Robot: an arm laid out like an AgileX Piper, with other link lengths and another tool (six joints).
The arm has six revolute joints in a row. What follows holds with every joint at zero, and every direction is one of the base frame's. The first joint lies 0.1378 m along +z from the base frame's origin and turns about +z. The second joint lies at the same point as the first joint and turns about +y. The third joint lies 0.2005 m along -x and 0.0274 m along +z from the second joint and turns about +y. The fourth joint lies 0.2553 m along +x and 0.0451 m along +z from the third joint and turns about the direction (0.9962, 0, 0.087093). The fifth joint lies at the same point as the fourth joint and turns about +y. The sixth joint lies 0.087 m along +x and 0.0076 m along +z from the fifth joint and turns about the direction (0.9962, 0, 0.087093). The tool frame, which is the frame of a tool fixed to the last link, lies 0.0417 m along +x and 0.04 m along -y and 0.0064 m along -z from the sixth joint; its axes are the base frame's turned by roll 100.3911, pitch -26.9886 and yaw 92.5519 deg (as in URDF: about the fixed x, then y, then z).
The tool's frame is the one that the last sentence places.
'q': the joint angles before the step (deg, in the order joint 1, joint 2, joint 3, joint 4, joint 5, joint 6). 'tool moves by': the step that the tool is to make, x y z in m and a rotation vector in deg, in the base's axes. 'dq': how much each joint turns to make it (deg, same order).
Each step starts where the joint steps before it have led.
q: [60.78, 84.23, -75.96, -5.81, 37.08, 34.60]
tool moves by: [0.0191, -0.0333, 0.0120, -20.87, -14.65, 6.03]
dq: [0.00, -1.65, 0.80, -15.12, 10.42, -11.06]
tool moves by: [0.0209, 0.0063, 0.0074, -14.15, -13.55, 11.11]
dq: [0.00, 2.50, 0.01, -9.78, -1.37, -14.09]
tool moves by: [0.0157, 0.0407, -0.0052, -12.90, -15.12, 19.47]
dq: [0.00, 5.79, -0.02, -7.24, -10.92, -19.45]
